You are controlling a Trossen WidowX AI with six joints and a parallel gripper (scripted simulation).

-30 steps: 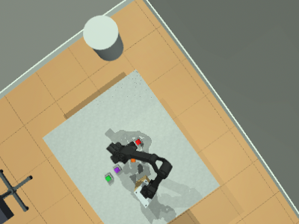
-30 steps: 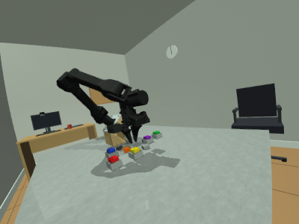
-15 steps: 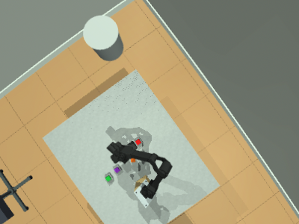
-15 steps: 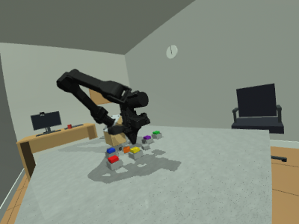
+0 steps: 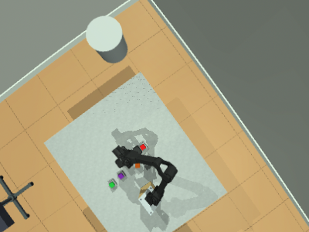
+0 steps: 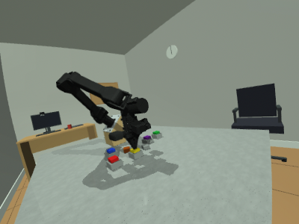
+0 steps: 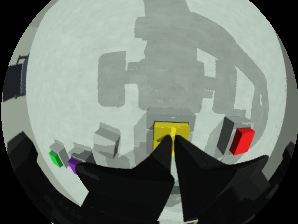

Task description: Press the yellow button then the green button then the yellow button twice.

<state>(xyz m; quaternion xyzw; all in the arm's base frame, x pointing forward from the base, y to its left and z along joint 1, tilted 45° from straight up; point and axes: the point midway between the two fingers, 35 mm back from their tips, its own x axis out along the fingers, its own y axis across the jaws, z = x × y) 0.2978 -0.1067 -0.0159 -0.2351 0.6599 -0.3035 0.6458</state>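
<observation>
My gripper tip is now 10 mm above the yellow button. From my gripper tip the other things lie so: small grey block (30 mm behind, 80 mm to the left, 30 mm below); red button (20 mm behind, 100 mm to the right); orange block (100 mm behind, 20 mm to the left, 30 mm below).
</observation>
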